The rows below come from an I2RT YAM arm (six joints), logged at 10 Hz.
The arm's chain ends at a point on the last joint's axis. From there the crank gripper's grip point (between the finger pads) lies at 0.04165 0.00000 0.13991 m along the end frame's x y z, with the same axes.
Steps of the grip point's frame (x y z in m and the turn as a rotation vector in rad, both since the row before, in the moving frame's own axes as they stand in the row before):
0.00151, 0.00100, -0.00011, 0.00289, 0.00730, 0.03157
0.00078, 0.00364, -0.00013, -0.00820, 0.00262, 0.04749
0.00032, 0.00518, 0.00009, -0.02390, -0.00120, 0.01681
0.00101, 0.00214, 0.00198, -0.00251, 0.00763, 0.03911
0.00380, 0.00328, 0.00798, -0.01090, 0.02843, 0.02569
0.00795, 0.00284, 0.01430, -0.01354, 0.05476, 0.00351
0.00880, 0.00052, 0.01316, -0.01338, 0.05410, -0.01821
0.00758, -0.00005, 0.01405, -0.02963, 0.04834, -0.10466
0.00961, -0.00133, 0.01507, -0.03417, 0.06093, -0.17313
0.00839, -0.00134, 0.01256, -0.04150, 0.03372, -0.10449
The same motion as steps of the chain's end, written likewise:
0.00050, 0.00007, 0.00020, 0.00289, 0.00730, 0.03157
0.00049, 0.00051, -0.00001, -0.00820, 0.00262, 0.04749
0.00052, 0.00114, 0.00009, -0.02390, -0.00120, 0.01681
-0.00002, 0.00014, 0.00230, -0.00251, 0.00763, 0.03911
-0.00013, 0.00064, 0.00923, -0.01090, 0.02843, 0.02569
0.00036, 0.00080, 0.01680, -0.01354, 0.05476, 0.00351
0.00129, -0.00051, 0.01562, -0.01338, 0.05410, -0.01821
0.00089, 0.00055, 0.01622, -0.02963, 0.04834, -0.10466
0.00142, 0.00187, 0.01781, -0.03417, 0.06093, -0.17313
0.00363, -0.00252, 0.01407, -0.04150, 0.03372, -0.10449

